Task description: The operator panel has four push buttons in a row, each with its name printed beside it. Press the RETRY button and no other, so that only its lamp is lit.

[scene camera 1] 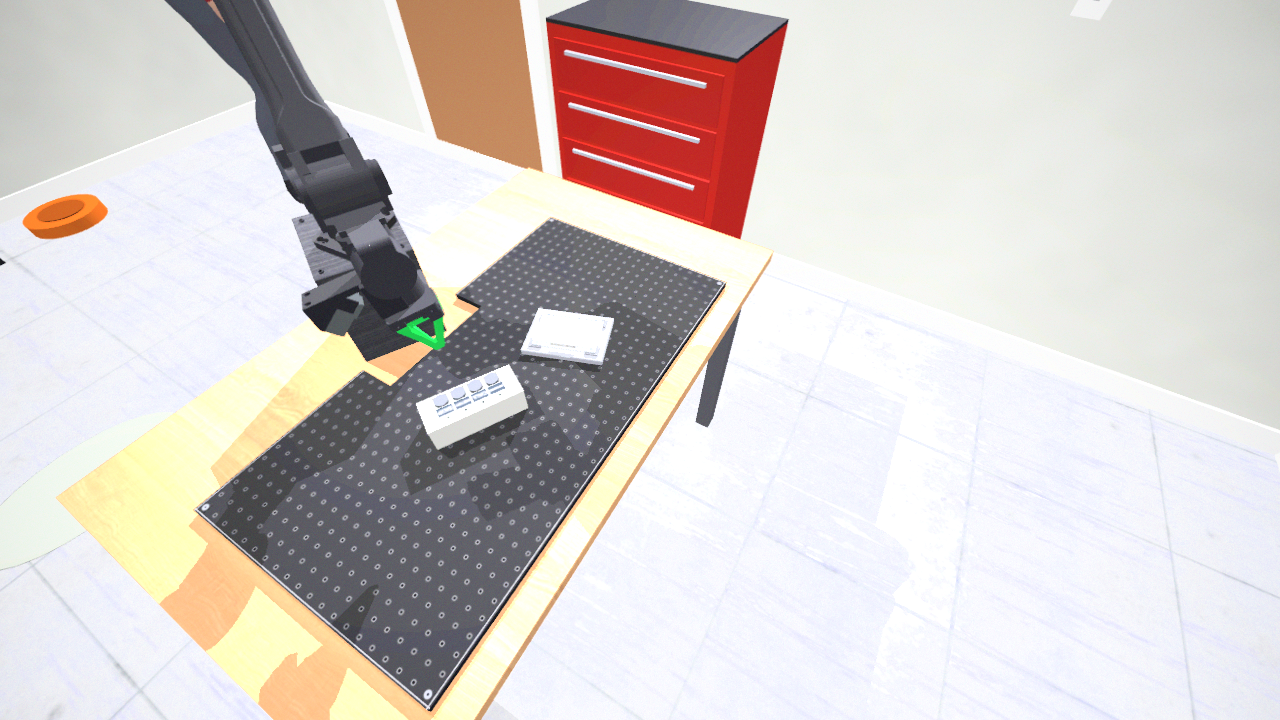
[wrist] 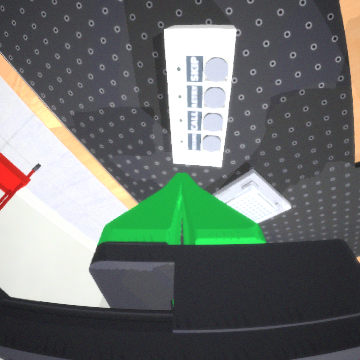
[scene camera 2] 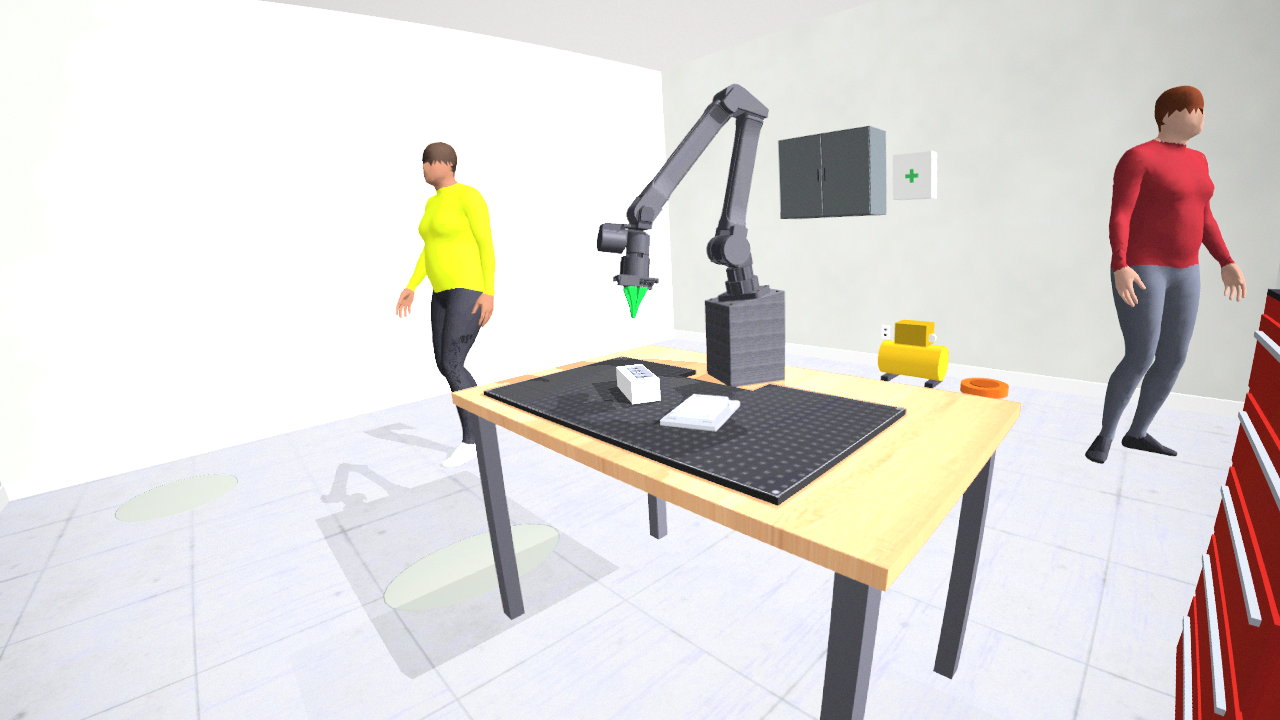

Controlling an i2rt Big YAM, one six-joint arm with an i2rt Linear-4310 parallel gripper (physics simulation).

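Frame: origin at the arm's base, x left, y back, z up, level; metres.
Where they show: gripper, fingertip midpoint: (scene camera 1: 440, 347) (wrist: 181, 180) (scene camera 2: 633, 318); arm's base, origin of the base link: (scene camera 2: 744, 296).
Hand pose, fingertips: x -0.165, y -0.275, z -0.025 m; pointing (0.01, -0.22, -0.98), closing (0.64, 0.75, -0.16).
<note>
Things, the pixels of their centre, and the offset from my fingertips. Level surfaces: height alone.
- white operator panel, body centre: (wrist: 199, 100) (scene camera 1: 473, 405) (scene camera 2: 637, 382) dx +0.007, dy -0.009, dz -0.158 m
- black perforated mat, its level: dz -0.186 m
- SKIP button, body centre: (wrist: 215, 69) (scene camera 1: 441, 401) dx -0.017, dy +0.033, dz -0.134 m
- RETRY button, body centre: (wrist: 214, 97) (scene camera 1: 458, 393) dx +0.007, dy +0.014, dz -0.134 m
- CALL button, body centre: (wrist: 212, 121) (scene camera 1: 475, 386) dx +0.030, dy -0.004, dz -0.134 m
- fourth button, body centre: (wrist: 211, 142) (scene camera 1: 491, 379) dx +0.054, dy -0.023, dz -0.134 m
- flat white device, body centre: (scene camera 1: 568, 331) (wrist: 238, 212) (scene camera 2: 701, 407) dx +0.234, dy -0.085, dz -0.167 m
- wooden table, its level: dz -0.199 m
The white operator panel (scene camera 1: 474, 420) (scene camera 2: 639, 388) (wrist: 197, 40) sits on the black perforated mat (scene camera 1: 375, 537) (scene camera 2: 778, 447) (wrist: 280, 65). In the wrist view its four round grey buttons stand in a row: the SKIP button (wrist: 216, 69) at the top, the RETRY button (wrist: 215, 97) below it, then the CALL button (wrist: 213, 122), then a fourth button (wrist: 212, 143) with a label too small to read. No lamp looks lit. My gripper (scene camera 1: 436, 345) (scene camera 2: 633, 315) (wrist: 181, 180) is shut and empty, its green fingertips together, in the air above the panel and apart from it.
A flat white device (scene camera 1: 568, 336) (scene camera 2: 702, 411) (wrist: 257, 197) lies on the mat beside the panel. The wooden table (scene camera 1: 756, 259) (scene camera 2: 948, 465) extends around the mat. A red drawer cabinet (scene camera 1: 644, 116) (scene camera 2: 1253, 537) stands beyond the table. Two people stand in the room.
</note>
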